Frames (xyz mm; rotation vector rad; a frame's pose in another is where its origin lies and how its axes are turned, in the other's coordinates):
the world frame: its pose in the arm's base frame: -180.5 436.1 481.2 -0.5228 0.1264 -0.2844
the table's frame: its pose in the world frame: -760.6 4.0 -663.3 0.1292 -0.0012 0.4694
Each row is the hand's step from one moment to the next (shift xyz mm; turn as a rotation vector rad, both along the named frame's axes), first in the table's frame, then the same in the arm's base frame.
Working: the table's frame: its pose in the arm's base frame: -1031.0 352.8 -55.6 -0.3517 0.2232 0.1654

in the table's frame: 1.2 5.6 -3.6 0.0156 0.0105 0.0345
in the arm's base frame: -0.6 4.0 -5.4 0.0194 0.0240 0.0244
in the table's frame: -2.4 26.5 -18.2 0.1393 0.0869 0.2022
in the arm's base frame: -11.0 17.7 -24.6 0.1546 0.1698 0.1229
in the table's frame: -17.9 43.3 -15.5 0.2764 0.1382 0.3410
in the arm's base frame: -28.7 32.4 -23.7 0.3023 0.2836 0.1999
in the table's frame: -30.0 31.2 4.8 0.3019 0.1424 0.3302
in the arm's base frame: -34.2 27.0 1.7 0.3240 0.2867 0.1824
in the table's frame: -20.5 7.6 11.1 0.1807 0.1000 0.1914
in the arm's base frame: -19.2 8.5 12.7 0.1898 0.1831 0.0987
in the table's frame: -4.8 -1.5 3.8 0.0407 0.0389 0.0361
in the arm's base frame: -3.6 -0.6 5.1 0.0382 0.0539 0.0105
